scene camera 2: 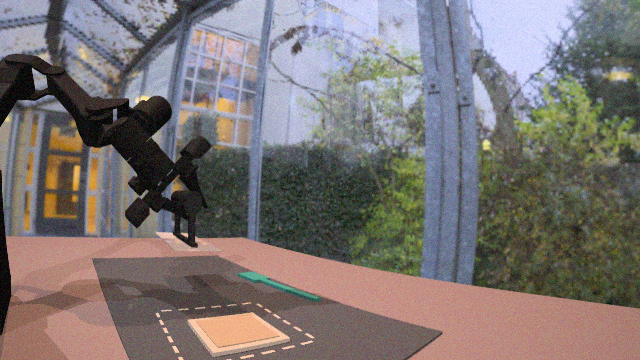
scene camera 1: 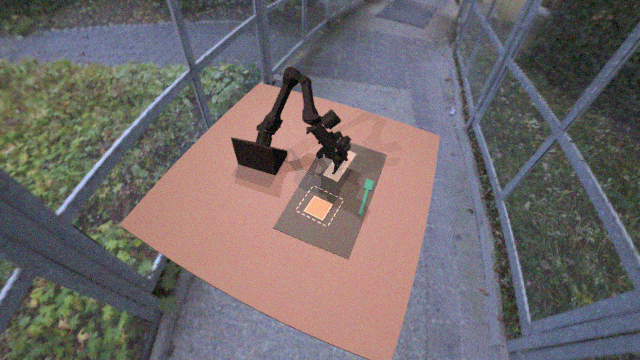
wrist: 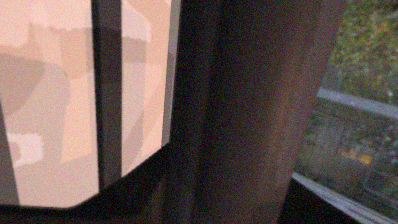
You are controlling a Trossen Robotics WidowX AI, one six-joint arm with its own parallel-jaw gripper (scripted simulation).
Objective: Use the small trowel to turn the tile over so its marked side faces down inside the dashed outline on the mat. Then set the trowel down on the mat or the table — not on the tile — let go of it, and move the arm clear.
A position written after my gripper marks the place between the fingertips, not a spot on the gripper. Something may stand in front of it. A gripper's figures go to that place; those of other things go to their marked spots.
Labels:
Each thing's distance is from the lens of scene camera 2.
my gripper (scene camera 2: 200,215): 57 cm
dark mat (scene camera 2: 135,289): 57 cm

